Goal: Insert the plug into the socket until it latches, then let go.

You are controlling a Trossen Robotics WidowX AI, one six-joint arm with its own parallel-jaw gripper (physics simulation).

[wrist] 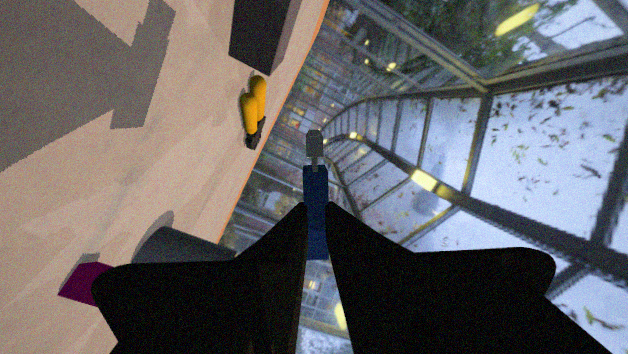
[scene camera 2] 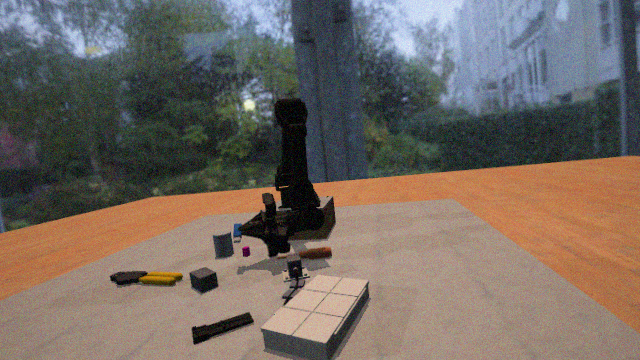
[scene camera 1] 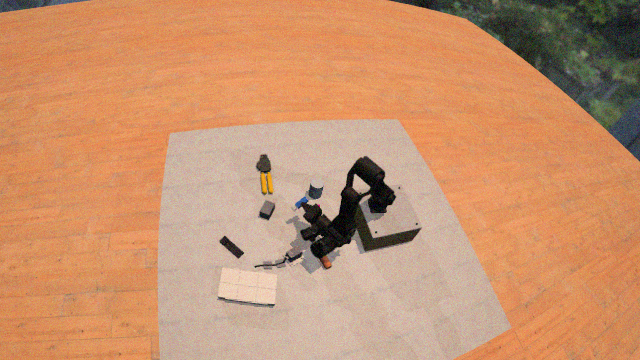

Labels:
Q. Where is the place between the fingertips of my gripper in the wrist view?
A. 315, 209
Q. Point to a dark cube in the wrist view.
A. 260, 41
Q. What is my gripper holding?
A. A blue plug.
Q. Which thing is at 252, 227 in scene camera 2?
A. My gripper.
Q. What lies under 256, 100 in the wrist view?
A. A yellow-handled pliers.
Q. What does the magenta cube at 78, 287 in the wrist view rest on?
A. The table.

